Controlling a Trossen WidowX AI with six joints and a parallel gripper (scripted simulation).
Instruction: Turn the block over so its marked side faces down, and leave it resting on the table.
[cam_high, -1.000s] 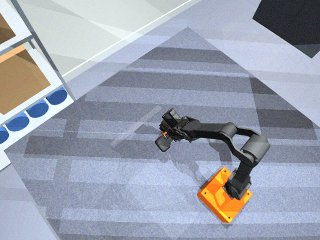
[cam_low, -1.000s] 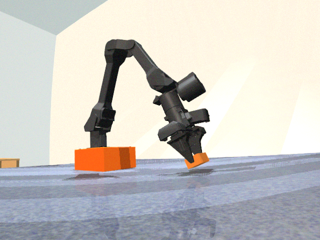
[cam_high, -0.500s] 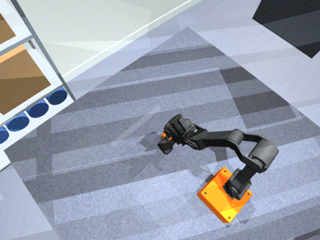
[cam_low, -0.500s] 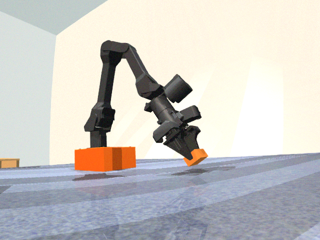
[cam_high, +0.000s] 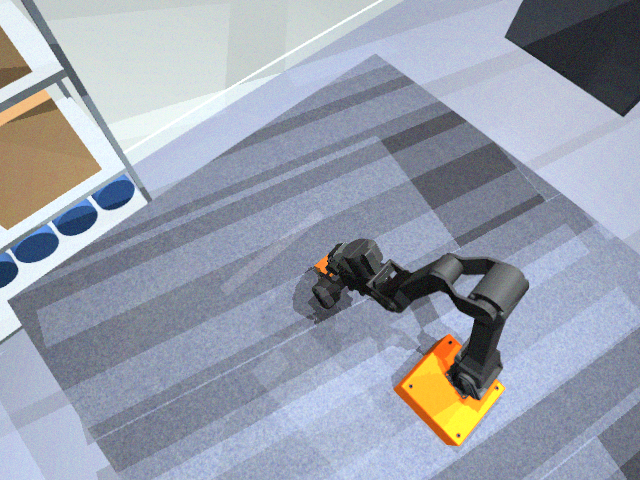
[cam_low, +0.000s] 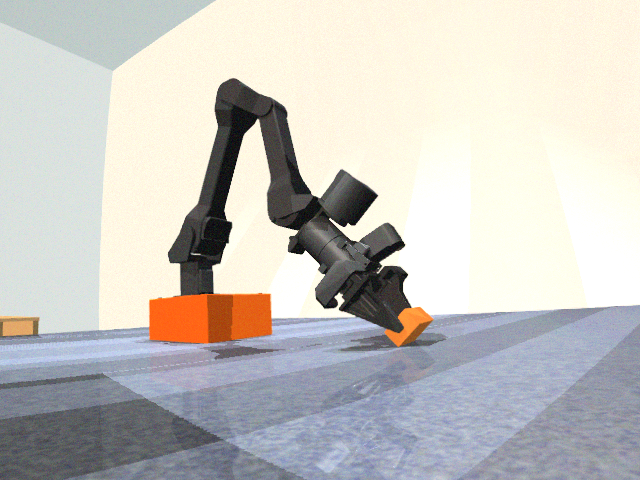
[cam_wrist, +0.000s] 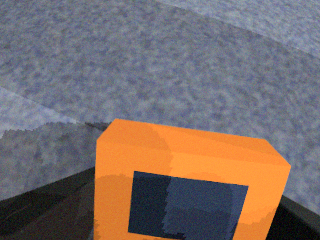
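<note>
Now: the orange block 10 mm behind my gripper tip and 10 mm above it.
</note>
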